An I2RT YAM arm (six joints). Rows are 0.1 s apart.
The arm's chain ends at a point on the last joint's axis. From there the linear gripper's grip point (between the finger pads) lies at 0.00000 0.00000 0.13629 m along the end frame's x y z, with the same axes.
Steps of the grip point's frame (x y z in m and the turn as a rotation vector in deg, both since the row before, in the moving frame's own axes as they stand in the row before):
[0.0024 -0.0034 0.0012 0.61 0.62 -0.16]
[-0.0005 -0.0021 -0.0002 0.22 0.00 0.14]
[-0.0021 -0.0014 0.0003 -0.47 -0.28 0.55]
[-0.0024 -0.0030 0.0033 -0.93 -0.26 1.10]
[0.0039 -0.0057 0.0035 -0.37 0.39 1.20]
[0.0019 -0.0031 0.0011 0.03 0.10 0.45]
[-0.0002 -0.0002 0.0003 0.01 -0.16 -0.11]
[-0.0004 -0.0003 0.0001 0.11 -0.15 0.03]
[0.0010 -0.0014 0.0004 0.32 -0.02 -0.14]
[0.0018 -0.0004 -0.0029 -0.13 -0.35 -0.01]
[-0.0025 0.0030 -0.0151 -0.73 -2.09 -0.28]
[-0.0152 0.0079 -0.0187 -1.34 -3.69 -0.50]
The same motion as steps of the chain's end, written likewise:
[0.0009 -0.0019 0.0012 0.61 0.62 -0.16]
[-0.0005 -0.0016 -0.0002 0.22 0.00 0.14]
[-0.0014 -0.0025 0.0003 -0.47 -0.28 0.55]
[-0.0018 -0.0052 0.0033 -0.93 -0.26 1.10]
[0.0030 -0.0066 0.0035 -0.37 0.39 1.20]
[0.0017 -0.0030 0.0011 0.03 0.10 0.45]
[0.0002 -0.0002 0.0003 0.01 -0.16 -0.11]
[0.0000 0.0000 0.0001 0.11 -0.15 0.03]
[0.0010 -0.0006 0.0004 0.32 -0.02 -0.14]
[0.0026 -0.0007 -0.0029 -0.13 -0.35 -0.01]
[0.0025 0.0013 -0.0150 -0.73 -2.09 -0.28]
[-0.0064 0.0047 -0.0184 -1.34 -3.69 -0.50]

